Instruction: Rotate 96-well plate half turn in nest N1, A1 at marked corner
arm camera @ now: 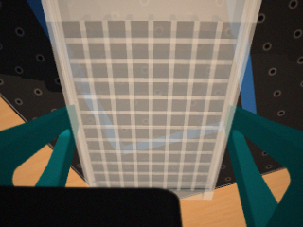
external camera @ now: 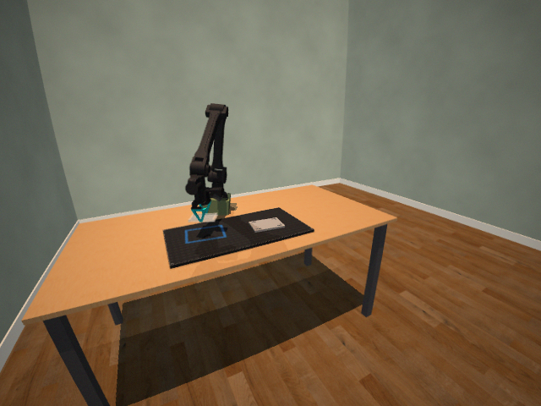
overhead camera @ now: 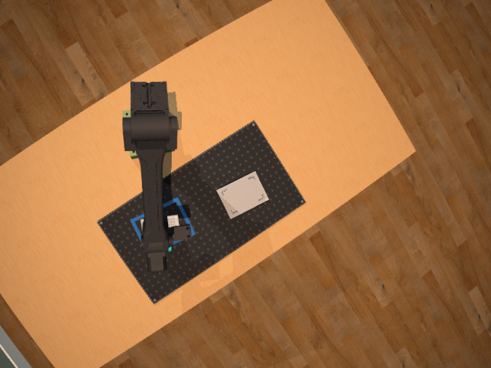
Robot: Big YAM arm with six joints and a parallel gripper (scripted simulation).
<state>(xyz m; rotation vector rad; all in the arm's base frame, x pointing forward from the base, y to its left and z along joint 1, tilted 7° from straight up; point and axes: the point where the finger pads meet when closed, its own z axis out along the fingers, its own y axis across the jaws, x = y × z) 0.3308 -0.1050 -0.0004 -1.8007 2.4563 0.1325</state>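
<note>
Right now the 96-well plate is 10 mm below my hand. The rest, counted from my hand: plate nest N1: 320 mm to the left, 80 mm below, 10 mm ahead.
</note>
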